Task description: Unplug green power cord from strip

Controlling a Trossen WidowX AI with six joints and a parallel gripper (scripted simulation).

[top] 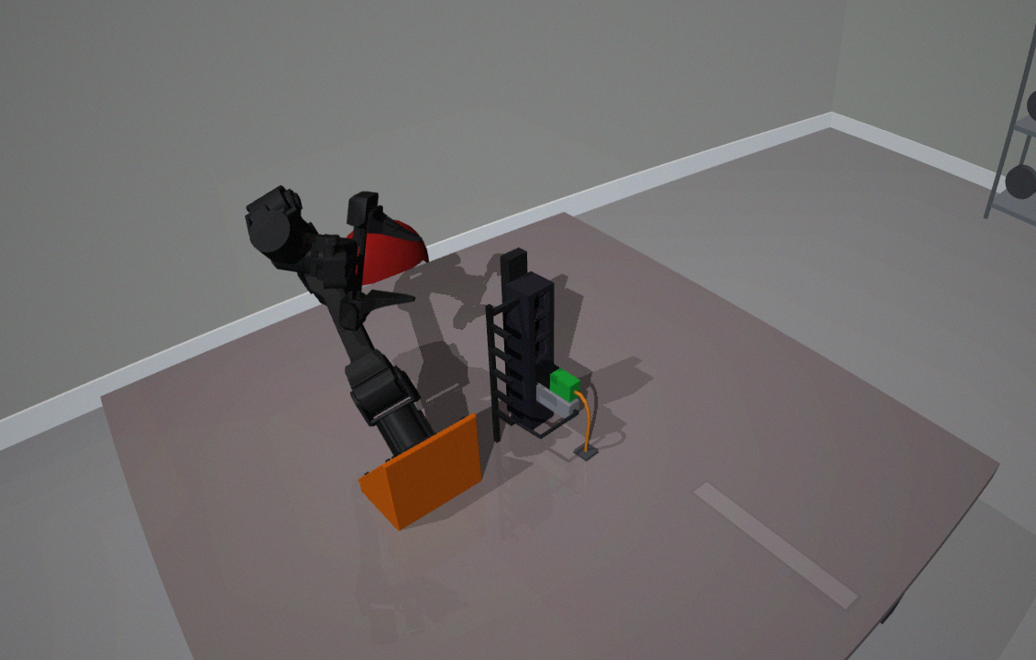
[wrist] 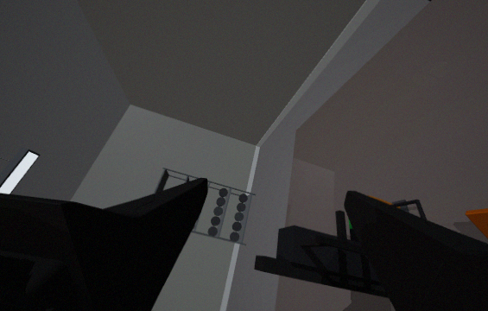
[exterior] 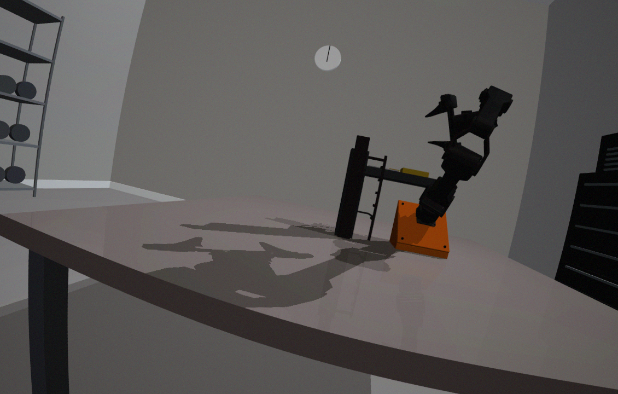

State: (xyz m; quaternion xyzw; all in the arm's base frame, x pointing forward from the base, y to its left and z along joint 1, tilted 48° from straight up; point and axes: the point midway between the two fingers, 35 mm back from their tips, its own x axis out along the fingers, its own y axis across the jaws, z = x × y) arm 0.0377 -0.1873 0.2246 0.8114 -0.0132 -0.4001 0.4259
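My gripper tip is now 200 mm short of the green plug, 50 mm to the left of it and 270 mm above it.
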